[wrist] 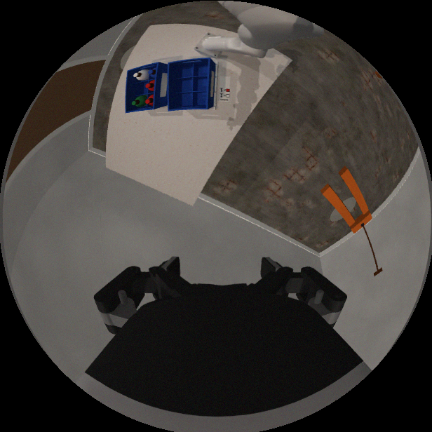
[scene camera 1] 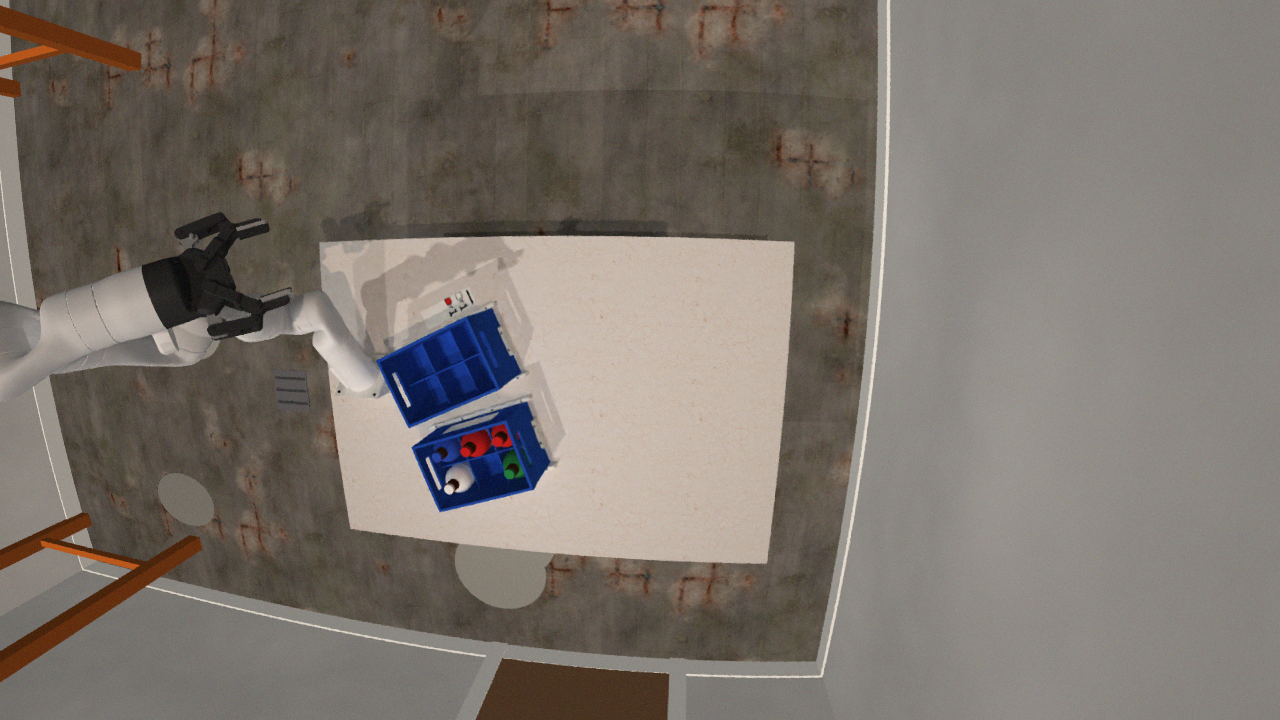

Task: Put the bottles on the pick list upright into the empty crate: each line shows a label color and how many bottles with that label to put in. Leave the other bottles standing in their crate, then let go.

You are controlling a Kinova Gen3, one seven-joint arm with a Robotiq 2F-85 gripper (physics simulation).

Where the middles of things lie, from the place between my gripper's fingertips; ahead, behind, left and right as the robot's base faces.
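Scene:
There is the white-label bottle (scene camera 1: 459, 478), and it sits some way behind my hand, far to the right of it and well below it.

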